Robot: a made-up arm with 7 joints.
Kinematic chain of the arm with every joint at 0, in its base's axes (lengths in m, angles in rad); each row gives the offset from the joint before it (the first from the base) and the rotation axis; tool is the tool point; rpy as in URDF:
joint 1: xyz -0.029 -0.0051 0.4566 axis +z
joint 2: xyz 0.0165 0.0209 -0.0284 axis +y
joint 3: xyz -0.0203 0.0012 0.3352 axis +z
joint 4: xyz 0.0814 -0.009 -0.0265 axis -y
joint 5: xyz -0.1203 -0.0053 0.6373 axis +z
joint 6: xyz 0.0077 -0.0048 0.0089 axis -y
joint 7: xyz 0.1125 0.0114 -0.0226 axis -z
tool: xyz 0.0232 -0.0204 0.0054 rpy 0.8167 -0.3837 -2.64
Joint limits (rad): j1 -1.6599..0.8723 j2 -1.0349..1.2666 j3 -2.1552..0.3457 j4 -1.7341..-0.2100 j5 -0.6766..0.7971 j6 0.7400..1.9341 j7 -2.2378..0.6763
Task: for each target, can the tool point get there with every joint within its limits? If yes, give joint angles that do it. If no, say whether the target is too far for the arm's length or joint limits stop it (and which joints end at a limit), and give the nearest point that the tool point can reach.
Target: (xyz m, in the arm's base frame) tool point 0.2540 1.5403 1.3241
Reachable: no: too far | nearest point 0.1071 0.8834 1.0596 | short by 0.723 m
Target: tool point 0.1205 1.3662 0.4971
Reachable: no: too far | nearest point 0.3172 0.9432 0.4851 | short by 0.467 m
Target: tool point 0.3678 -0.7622 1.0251
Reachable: yes | joints -0.4356 0.5700 -1.0420 -0.7877 -0.3264 0.9848 -0.3098
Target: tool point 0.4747 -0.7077 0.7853
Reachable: yes | joints -0.5151 0.1189 -0.5110 -1.4512 0.1978 1.1404 -1.3553
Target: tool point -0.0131 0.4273 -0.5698
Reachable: no: joint limits stop it (at a limit: joint 1, joint 2, joint 4) | nearest point 0.1116 0.4897 -0.2749 | short by 0.326 m
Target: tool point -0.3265 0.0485 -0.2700
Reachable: no: joint limits stop it (at a limit: joint 1, joint 2, joint 4, joint 6) | nearest point -0.3881 -0.3778 -0.1861 | short by 0.439 m
